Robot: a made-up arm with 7 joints.
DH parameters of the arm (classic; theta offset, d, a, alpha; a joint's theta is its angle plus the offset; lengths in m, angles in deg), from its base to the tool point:
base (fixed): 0 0 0 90
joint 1: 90 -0.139 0 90
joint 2: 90 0 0 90
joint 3: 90 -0.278 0 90
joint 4: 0 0 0 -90
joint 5: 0 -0.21 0 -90
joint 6: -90 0 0 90
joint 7: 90 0 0 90
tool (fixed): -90 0 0 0
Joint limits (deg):
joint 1: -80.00..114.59
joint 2: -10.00..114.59
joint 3: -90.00..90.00
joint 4: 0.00..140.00
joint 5: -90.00..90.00
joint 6: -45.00..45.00
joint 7: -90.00..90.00
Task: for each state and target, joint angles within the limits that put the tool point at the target. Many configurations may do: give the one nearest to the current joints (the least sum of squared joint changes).
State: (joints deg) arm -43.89 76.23 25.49 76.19 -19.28 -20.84 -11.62
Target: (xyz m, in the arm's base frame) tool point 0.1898 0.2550 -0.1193
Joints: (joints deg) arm -79.67 114.59 33.98 119.60 -19.28 -20.84 -11.62
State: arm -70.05 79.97 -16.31 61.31 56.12 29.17 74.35
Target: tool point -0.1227 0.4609 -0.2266
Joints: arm -72.45 70.34 -20.30 65.38 56.12 29.17 74.35
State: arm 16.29 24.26 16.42 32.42 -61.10 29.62 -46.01
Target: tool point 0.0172 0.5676 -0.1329
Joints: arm -19.21 56.01 66.84 46.57 -61.10 29.62 -46.01
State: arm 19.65 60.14 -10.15 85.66 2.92 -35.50 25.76
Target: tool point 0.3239 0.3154 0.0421
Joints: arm 59.05 43.12 -12.86 81.92 2.92 -35.50 25.76
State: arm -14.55 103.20 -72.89 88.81 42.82 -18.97 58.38
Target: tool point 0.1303 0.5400 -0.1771
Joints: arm 16.48 77.70 -57.35 41.27 42.82 -18.97 58.38
